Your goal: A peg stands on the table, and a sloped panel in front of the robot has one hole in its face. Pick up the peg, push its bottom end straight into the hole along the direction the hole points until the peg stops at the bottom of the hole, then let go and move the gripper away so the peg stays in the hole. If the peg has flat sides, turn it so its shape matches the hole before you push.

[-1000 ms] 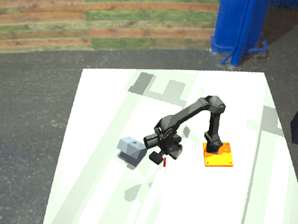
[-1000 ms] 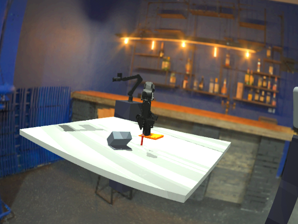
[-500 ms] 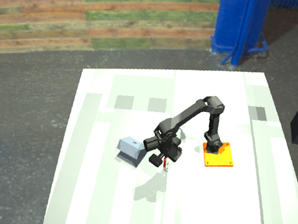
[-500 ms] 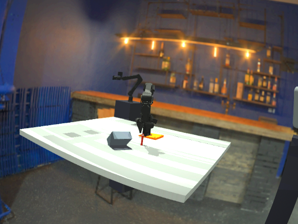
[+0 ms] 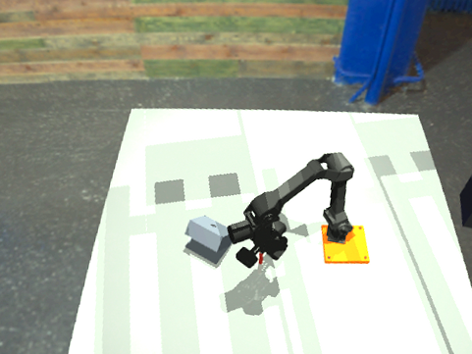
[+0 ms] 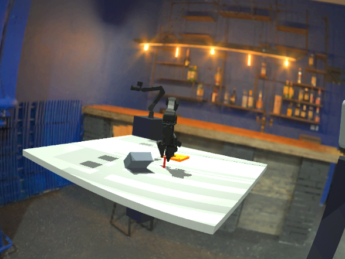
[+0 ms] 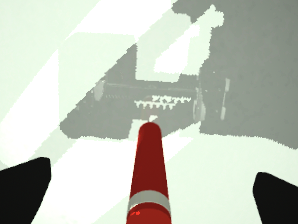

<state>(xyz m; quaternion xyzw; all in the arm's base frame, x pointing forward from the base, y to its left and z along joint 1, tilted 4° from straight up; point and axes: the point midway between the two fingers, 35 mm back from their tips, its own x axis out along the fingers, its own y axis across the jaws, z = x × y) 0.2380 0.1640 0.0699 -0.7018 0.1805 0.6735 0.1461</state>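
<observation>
The red peg is 1 cm above my gripper tip. From my gripper tip the other things lie so: sloped panel (18 cm ahead, 4 cm to the right).
</observation>
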